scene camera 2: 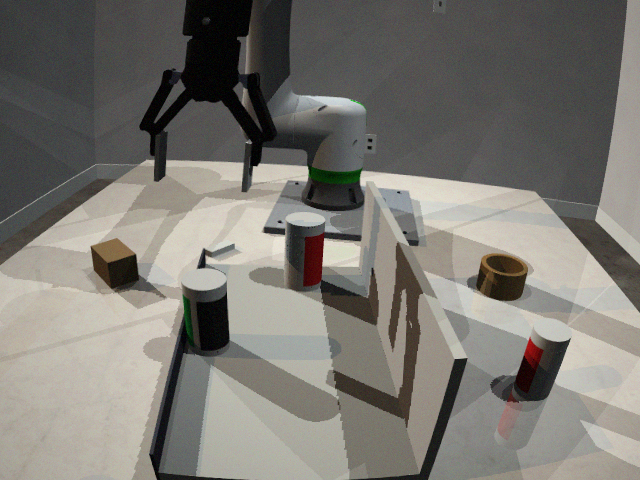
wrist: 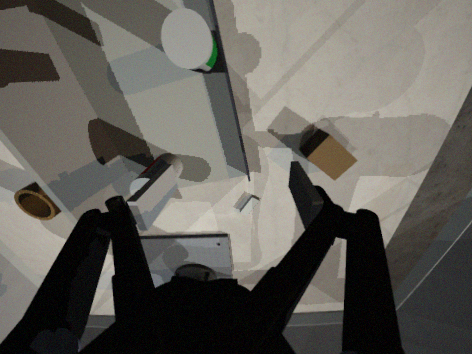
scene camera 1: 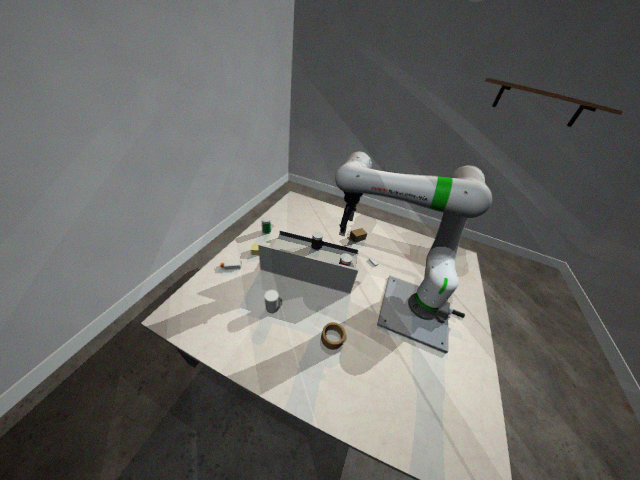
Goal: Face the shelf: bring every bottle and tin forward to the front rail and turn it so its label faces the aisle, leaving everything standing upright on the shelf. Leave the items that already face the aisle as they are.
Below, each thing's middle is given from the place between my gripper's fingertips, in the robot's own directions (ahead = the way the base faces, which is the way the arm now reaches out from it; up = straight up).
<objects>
I see the shelf (scene camera 1: 302, 247) 110 mm ahead of my hand, 150 mm to the left of it and 120 mm below it. From my hand the other things lie so: grey back panel (scene camera 2: 426, 360): 90 mm ahead, 280 mm to the left, 120 mm below; brown box (scene camera 2: 113, 261): 50 mm behind, 200 mm to the right, 170 mm below; brown tape ring (scene camera 2: 502, 277): 160 mm behind, 500 mm to the left, 170 mm below.
</objects>
